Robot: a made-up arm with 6 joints.
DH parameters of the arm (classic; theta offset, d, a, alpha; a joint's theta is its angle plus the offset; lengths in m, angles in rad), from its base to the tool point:
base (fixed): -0.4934 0 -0.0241 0
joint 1: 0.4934 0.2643 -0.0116 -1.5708
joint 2: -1.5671 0 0.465 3.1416
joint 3: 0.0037 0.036 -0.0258 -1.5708
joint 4: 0 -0.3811 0.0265 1.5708
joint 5: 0 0.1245 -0.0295 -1.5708
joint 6: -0.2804 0 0.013 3.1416
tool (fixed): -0.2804 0.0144 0 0
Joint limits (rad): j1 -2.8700..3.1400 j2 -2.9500..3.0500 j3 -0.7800..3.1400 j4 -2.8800..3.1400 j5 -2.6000..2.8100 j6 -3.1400..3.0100
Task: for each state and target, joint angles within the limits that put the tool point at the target. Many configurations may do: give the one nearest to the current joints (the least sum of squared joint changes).
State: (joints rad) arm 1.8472 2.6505 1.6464 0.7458 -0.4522 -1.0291
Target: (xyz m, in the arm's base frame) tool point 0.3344 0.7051 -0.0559
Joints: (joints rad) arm 1.2801 2.1152 1.7554 0.7115 -0.3981 -1.0274
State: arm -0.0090 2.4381 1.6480 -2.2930 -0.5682 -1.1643
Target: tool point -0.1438 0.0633 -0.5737
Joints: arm -0.0102 3.0500 1.4268 -2.2195 -0.4443 -1.1410
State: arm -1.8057 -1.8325 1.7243 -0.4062 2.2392 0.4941
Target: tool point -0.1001 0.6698 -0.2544
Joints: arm -1.7043 -2.0106 2.1488 -0.2467 2.3022 0.4997
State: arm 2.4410 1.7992 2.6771 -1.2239 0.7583 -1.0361
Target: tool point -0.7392 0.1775 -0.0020
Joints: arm 3.0362 2.3987 2.9346 -1.2906 0.7169 -1.0187
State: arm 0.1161 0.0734 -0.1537 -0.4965 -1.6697 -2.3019
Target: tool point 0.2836 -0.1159 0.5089
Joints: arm 0.0915 0.0629 -0.3713 -0.5745 -1.6492 -2.3021
